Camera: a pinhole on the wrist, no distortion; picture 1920 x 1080 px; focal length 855.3 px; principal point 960.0 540.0 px. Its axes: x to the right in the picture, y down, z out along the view. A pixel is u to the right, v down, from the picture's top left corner.
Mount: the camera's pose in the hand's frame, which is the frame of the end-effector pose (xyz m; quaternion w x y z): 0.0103 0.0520 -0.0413 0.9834 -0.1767 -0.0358 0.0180
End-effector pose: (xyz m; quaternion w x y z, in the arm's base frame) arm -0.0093 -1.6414 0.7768 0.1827 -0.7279 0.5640 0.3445
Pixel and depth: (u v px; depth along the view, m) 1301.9 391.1 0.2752
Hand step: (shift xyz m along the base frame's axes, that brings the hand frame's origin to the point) -0.1602 0.0555 -0.2243
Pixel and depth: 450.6 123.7 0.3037
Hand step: -0.1170 0.3141 -0.0610
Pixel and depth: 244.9 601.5 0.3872
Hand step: -0.3153 0.3699 0.0646
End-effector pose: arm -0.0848 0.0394 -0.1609 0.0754 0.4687 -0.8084 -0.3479
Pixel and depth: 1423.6 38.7 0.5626
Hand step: -0.3970 0.0637 -0.5493
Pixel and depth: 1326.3 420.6 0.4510
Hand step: -0.3908 0.1170 -0.2439
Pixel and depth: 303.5 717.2 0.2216
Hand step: -0.0803 0.2641 0.0360
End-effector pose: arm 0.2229 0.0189 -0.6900 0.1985 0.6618 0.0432 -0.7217
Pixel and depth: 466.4 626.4 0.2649
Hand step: -0.1128 -0.1716 0.2134
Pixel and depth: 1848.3 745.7 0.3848
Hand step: -0.2095 -0.4549 -0.2707
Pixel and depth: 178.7 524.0 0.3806
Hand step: -0.2048 -0.1592 0.4228
